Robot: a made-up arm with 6 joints.
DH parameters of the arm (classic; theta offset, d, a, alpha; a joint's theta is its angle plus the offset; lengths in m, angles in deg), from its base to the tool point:
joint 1: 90 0.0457 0.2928 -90
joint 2: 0 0.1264 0.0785 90
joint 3: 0 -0.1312 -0.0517 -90
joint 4: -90 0.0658 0.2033 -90
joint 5: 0 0.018 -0.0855 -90
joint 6: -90 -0.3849 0.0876 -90
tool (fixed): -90 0.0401 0 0
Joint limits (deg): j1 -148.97..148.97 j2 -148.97..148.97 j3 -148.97..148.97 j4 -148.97..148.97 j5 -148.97..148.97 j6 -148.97..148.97
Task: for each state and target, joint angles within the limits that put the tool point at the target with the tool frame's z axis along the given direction. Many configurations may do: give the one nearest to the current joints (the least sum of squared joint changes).
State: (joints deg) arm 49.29 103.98 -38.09 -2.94 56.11 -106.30
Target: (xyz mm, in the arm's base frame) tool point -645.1 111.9 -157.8 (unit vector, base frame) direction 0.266 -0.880 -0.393
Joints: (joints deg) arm 10.28 138.53 -24.49 -12.57 30.69 -125.51
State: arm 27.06 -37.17 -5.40 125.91 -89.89 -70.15
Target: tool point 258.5 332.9 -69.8 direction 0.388 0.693 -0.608
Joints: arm -22.58 -67.47 9.52 106.55 -106.36 -92.86
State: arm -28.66 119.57 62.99 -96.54 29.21 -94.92
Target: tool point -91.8 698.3 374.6 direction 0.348 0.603 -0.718
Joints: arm -36.74 118.98 12.74 -73.16 45.62 -91.22
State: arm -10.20 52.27 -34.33 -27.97 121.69 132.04
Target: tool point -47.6 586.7 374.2 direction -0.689 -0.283 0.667
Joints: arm -7.27 63.69 -19.06 -13.25 116.33 113.94
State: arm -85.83 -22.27 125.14 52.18 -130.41 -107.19
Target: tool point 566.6 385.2 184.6 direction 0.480 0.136 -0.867
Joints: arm -94.91 -55.23 136.06 47.55 -145.45 -71.24
